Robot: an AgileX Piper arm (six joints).
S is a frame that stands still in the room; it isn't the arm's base.
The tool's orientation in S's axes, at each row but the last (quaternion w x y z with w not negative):
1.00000, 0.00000, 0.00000, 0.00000
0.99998, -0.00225, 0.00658, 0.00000
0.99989, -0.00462, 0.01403, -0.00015
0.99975, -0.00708, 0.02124, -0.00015
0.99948, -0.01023, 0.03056, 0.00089
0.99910, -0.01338, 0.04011, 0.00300
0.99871, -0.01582, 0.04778, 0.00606
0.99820, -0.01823, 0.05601, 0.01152
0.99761, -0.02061, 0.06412, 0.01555
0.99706, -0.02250, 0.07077, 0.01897
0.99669, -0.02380, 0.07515, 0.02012
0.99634, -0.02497, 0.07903, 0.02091
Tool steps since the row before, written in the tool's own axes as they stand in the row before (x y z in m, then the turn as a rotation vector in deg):
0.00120, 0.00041, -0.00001, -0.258, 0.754, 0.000
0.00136, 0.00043, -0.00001, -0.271, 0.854, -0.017
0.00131, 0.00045, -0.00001, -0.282, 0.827, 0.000
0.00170, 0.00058, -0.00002, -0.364, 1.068, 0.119
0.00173, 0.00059, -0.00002, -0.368, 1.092, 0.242
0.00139, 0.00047, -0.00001, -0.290, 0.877, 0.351
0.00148, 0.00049, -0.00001, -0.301, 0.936, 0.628
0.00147, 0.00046, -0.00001, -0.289, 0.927, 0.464
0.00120, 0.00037, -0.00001, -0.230, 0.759, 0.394
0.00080, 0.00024, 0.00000, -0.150, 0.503, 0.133
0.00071, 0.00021, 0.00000, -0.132, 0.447, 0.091
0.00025, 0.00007, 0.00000, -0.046, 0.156, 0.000
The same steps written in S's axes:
0.00120, 0.00041, -0.00001, -0.258, 0.754, 0.000
0.00136, 0.00043, -0.00003, -0.271, 0.854, -0.017
0.00131, 0.00045, -0.00005, -0.282, 0.827, 0.000
0.00170, 0.00058, -0.00010, -0.359, 1.070, 0.119
0.00172, 0.00059, -0.00014, -0.355, 1.096, 0.242
0.00138, 0.00048, -0.00013, -0.267, 0.885, 0.350
0.00147, 0.00051, -0.00017, -0.253, 0.952, 0.625
0.00145, 0.00049, -0.00019, -0.259, 0.938, 0.461
0.00118, 0.00040, -0.00018, -0.203, 0.768, 0.390
0.00078, 0.00027, -0.00012, -0.150, 0.503, 0.132
0.00069, 0.00024, -0.00012, -0.136, 0.446, 0.090
0.00024, 0.00008, -0.00004, -0.053, 0.154, 0.000

